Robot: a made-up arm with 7 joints.
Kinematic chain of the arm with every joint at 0, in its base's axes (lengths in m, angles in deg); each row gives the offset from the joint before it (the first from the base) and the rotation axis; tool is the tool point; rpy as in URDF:
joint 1: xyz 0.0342 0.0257 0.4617 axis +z
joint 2: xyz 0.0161 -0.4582 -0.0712 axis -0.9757 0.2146 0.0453
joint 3: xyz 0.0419 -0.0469 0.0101 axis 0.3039 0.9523 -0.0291
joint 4: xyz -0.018 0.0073 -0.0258 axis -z
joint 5: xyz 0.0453 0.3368 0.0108 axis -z
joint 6: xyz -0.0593 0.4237 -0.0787 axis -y
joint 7: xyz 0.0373 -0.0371 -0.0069 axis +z
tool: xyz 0.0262 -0.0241 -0.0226 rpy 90 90 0
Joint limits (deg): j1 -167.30..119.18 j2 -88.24..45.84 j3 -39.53..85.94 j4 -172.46..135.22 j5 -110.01..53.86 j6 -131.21..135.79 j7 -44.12..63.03
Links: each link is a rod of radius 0.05 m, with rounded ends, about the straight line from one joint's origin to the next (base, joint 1, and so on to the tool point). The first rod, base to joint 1, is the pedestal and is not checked.
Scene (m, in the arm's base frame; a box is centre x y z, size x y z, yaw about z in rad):
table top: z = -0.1
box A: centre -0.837 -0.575 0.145 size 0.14 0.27 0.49 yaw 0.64
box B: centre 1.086 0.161 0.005 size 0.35 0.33 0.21 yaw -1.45
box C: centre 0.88 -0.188 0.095 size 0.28 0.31 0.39 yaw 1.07
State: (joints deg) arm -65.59 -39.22 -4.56 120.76 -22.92 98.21 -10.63
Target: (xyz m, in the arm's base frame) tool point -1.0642 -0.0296 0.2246
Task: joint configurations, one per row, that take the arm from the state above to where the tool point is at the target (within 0.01 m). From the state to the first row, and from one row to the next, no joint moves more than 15 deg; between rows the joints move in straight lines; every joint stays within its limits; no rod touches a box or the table.
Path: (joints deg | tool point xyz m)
1: -79.52 -44.18 -13.46 109.84 -35.01 105.13 -1.38 | -0.4753 -0.7204 0.5352
2: -93.45 -49.15 -22.35 98.93 -47.10 112.04 7.86 | -0.5433 -0.4845 0.6981
3: -107.38 -54.11 -31.25 88.01 -59.19 118.96 17.11 | -0.5196 -0.2247 0.7919
4: -109.98 -46.00 -31.01 96.57 -45.14 115.00 3.57 | -0.6547 -0.2643 0.7531
5: -112.58 -37.88 -30.78 105.12 -31.09 111.05 -9.97 | -0.7994 -0.2462 0.6950
6: -115.18 -29.77 -30.55 113.68 -17.04 107.10 -23.50 | -0.9337 -0.1639 0.6326
7: -115.31 -35.46 -22.24 124.45 -11.07 101.35 -16.81 | -1.0379 -0.1026 0.4412
8: -115.44 -41.15 -13.93 135.22 -5.09 95.61 -10.13 | -1.0642 -0.0297 0.2246

